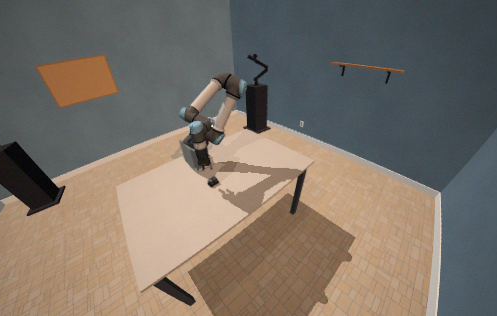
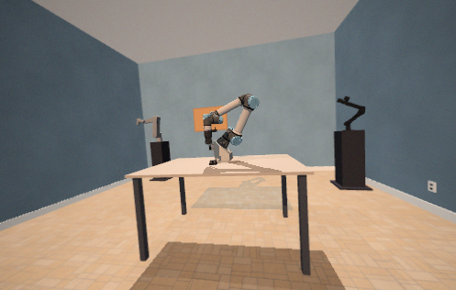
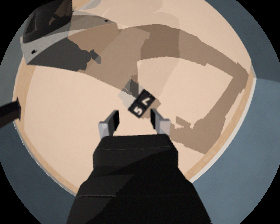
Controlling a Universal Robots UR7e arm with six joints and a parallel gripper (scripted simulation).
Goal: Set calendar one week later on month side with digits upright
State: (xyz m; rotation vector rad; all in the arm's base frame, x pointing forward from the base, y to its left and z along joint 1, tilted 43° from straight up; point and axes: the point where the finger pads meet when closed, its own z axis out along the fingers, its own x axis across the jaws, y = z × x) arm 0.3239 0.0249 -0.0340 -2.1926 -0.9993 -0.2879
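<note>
The dark calendar cube lies 13 cm below my hand and 2 cm ahead of it. Round my hand: calendar tray: 15 cm below, 1 cm to the left, 1 cm ahead.
</note>
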